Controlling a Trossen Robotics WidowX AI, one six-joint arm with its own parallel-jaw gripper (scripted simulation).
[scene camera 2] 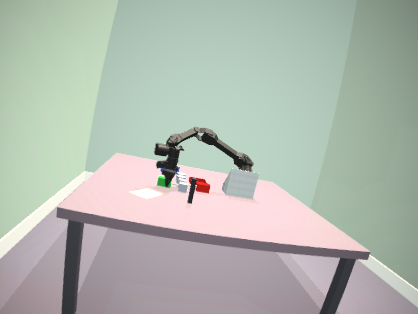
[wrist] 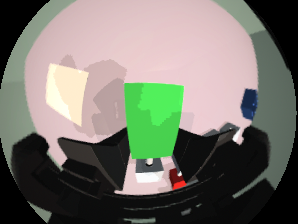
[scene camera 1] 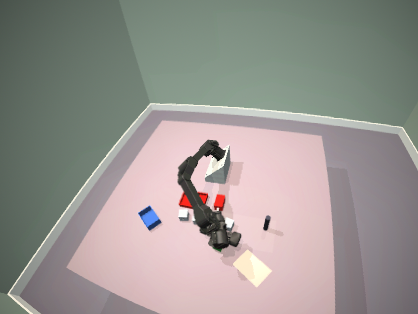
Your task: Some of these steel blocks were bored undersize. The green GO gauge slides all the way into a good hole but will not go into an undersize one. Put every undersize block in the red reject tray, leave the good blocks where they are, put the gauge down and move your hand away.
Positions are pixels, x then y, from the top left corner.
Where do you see a cream sheet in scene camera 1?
251,267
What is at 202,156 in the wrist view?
My gripper.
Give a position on a green GO gauge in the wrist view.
153,111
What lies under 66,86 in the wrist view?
A cream sheet.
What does my gripper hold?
A green GO gauge.
